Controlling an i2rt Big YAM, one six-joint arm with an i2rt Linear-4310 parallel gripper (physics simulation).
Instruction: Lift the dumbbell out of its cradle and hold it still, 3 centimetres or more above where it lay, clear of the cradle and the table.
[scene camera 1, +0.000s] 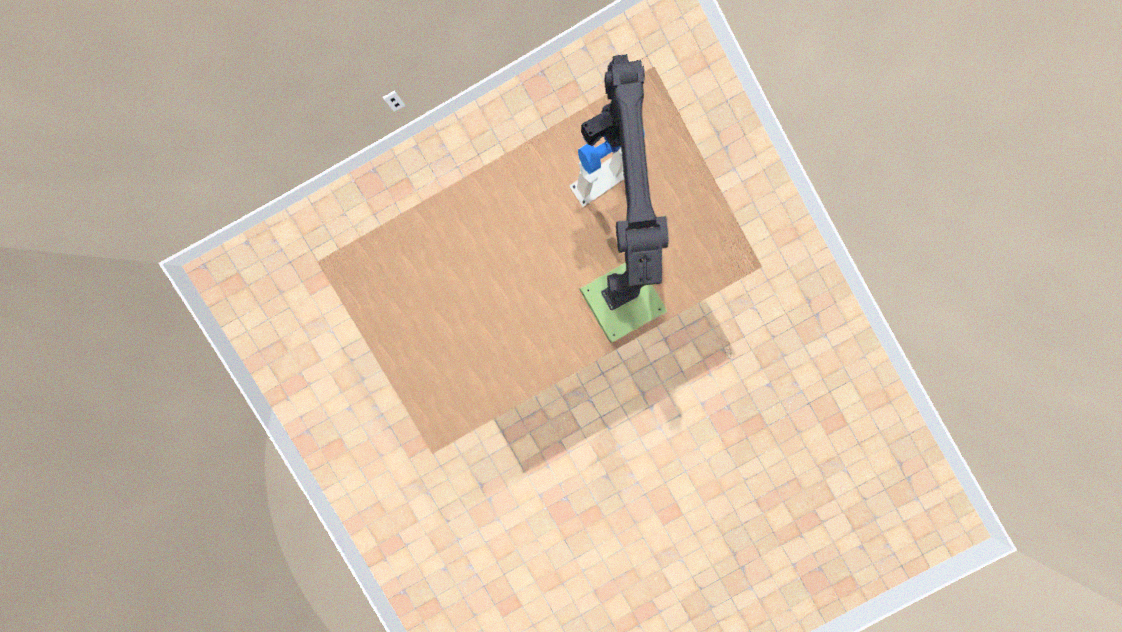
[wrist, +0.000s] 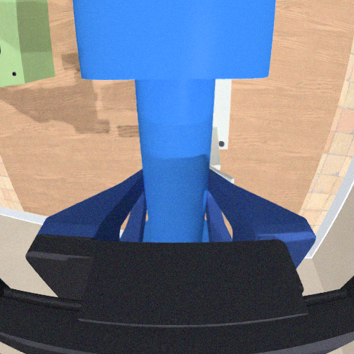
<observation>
I see my gripper (wrist: 175, 177), a blue dumbbell (wrist: 174, 60) and a white cradle (scene camera 1: 588, 187).
The white cradle is seen too in the wrist view (wrist: 219, 136).
</observation>
